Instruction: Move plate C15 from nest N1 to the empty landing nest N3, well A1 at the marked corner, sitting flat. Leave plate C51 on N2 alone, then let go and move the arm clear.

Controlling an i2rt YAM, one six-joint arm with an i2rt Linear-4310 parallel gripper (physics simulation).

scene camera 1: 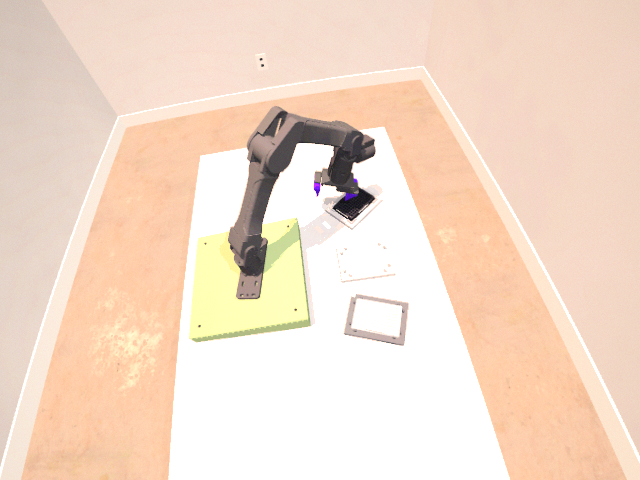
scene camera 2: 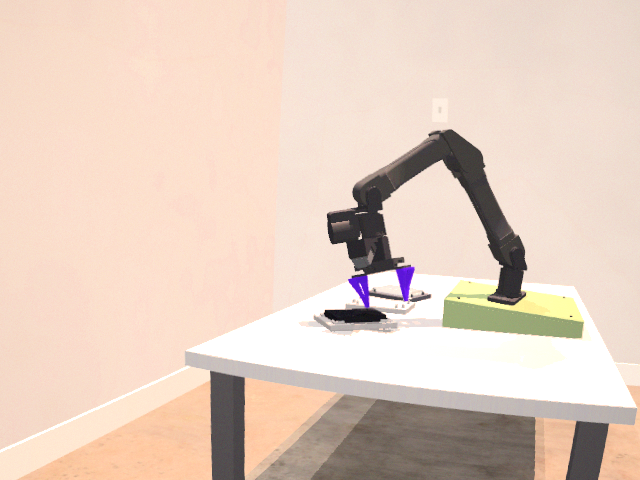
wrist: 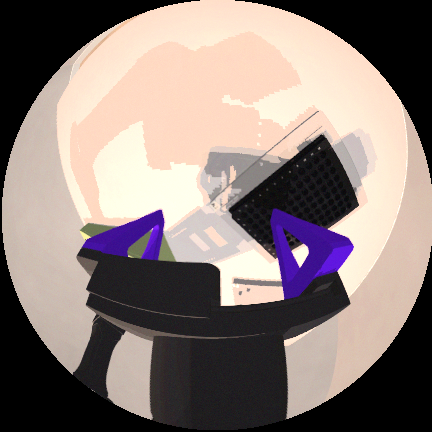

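Note:
A black well plate point(scene camera 1: 359, 204) point(scene camera 2: 351, 315) point(wrist: 310, 192) lies on a light grey nest point(scene camera 1: 352, 224) point(scene camera 2: 361, 326) at the far end of the row. A white nest point(scene camera 1: 366, 262) point(scene camera 2: 385, 308) point(wrist: 265, 294) with small corner posts stands empty in the middle. A white plate point(scene camera 1: 377, 317) sits in a dark grey nest point(scene camera 1: 377, 338) point(scene camera 2: 421, 296). Labels and the marked corner are not readable. My gripper point(scene camera 1: 333, 196) point(scene camera 2: 386, 303) point(wrist: 217, 214) is open and empty, low over the table. One finger is at the black plate's edge in scene camera 1; the other is off to its side.
The arm stands on a green base block point(scene camera 1: 279, 289) point(scene camera 2: 475, 310) beside the row of nests. The white table point(scene camera 1: 310, 403) point(scene camera 2: 413, 361) bears everything. The arm's shadow falls between the base block and the black plate's nest.

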